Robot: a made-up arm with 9 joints.
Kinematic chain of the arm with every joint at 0, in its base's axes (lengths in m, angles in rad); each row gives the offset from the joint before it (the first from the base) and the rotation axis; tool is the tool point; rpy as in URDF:
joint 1: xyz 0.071 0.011 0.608 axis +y
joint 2: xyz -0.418 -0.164 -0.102 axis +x
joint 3: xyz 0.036 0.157 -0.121 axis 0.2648 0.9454 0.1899
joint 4: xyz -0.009 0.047 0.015 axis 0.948 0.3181 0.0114
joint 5: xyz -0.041 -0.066 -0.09 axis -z
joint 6: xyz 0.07 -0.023 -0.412 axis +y
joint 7: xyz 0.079 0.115 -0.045 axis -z
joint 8: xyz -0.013 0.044 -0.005 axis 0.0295 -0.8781 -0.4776
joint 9: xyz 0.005 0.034 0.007 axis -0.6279 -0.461 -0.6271
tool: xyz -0.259 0.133 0.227 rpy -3.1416 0 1.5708
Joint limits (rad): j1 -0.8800..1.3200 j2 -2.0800..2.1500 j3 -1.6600..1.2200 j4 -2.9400..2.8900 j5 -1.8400..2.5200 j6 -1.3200..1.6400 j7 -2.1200..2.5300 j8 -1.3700..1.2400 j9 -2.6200..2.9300
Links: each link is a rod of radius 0.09 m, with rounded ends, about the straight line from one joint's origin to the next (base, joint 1, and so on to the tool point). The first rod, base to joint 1, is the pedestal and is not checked.
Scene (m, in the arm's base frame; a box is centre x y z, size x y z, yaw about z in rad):
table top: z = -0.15
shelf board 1: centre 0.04 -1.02 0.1 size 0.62 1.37 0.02 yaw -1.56
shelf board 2: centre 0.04 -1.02 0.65 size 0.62 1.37 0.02 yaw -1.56
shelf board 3: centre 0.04 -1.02 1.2 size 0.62 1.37 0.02 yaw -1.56
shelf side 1: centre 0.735 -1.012 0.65 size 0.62 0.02 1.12 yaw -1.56
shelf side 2: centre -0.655 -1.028 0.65 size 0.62 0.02 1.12 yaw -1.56
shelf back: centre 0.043 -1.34 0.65 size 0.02 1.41 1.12 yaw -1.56
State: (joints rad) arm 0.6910 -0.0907 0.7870 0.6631 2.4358 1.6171 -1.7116 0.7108 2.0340
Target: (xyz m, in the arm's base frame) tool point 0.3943 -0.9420 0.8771
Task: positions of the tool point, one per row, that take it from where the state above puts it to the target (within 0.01 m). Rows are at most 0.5 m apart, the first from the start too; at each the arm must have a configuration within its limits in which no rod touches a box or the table.
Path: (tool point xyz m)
1: -0.9260 0.2649 0.5467
2: -0.9139 0.5374 0.7688
3: -0.7211 0.7060 1.0832
4: -0.3921 0.6708 1.3780
5: -0.0288 0.4291 1.5297
6: 0.2596 0.0776 1.4684
7: 0.4023 -0.2450 1.2167
8: 0.3888 -0.4340 0.8770
9: 0.4587 -0.5376 0.8791
10: 0.4877 -0.6705 0.8703
11: 0.4651 -0.8145 0.8627
12: 0.3943 -0.9420 0.8771

